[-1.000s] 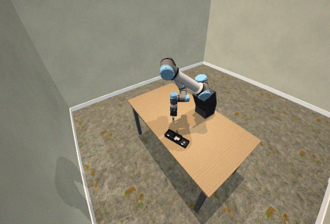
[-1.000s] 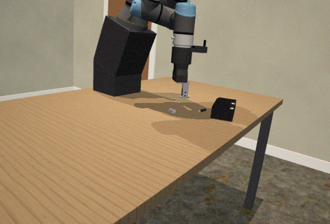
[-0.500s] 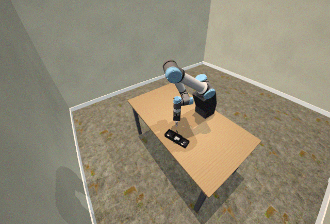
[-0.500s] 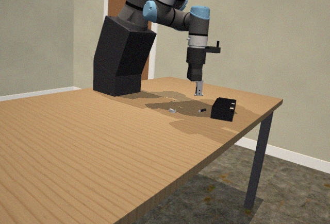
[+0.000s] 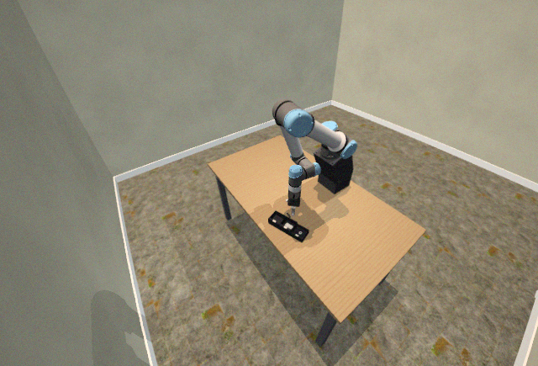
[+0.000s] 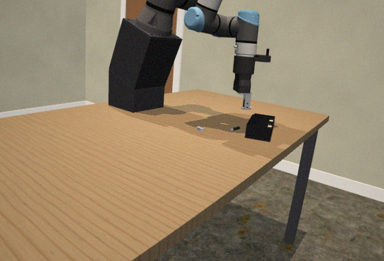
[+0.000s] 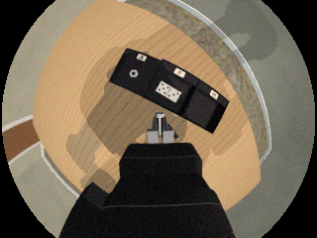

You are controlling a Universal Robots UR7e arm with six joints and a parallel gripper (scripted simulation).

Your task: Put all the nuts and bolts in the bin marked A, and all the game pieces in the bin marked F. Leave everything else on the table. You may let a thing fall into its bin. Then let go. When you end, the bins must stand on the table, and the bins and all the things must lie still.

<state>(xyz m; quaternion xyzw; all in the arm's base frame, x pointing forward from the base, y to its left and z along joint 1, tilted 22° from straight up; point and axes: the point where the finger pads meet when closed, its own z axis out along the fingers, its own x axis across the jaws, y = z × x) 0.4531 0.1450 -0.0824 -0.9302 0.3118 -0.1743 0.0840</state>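
Right now the small ring-shaped piece is 110 mm to the left of my hand, 80 mm below it and 10 mm ahead of it. From my hand the other things lie so: bolt 10 mm to the left, 10 mm below; then white speckled piece 80 mm below, 50 mm ahead, 30 mm to the left; then black bin 70 mm below, 60 mm ahead, 30 mm to the left.
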